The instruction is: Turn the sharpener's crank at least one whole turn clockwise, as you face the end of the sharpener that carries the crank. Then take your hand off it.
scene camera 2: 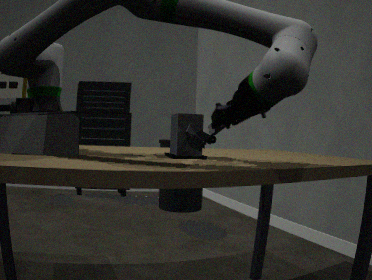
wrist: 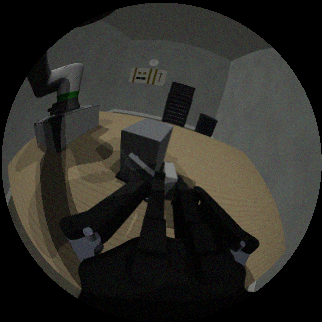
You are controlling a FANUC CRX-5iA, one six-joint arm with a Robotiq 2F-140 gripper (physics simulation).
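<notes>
The sharpener (scene camera 2: 181,134) (wrist: 145,142), a grey box, stands upright on a dark base on the table. Its crank arm (scene camera 2: 195,135) (wrist: 141,164) slants down across the end face to a dark knob (scene camera 2: 212,140), which points towards the gripper side. My gripper (scene camera 2: 213,133) (wrist: 166,169) is shut with nothing between its fingers. It reaches down from the upper right in the scene view, with its fingertips right at the knob. Whether they touch it cannot be told. In the wrist view the dark fingers hide most of the knob and the lower part of the end face.
The wooden table (scene camera 2: 300,159) (wrist: 235,175) carries the robot's grey base block (scene camera 2: 61,134) (wrist: 82,125) at the left. A dark drawer cabinet (scene camera 2: 104,112) (wrist: 178,104) and a dark bin (scene camera 2: 180,200) (wrist: 205,124) stand on the floor beyond the table.
</notes>
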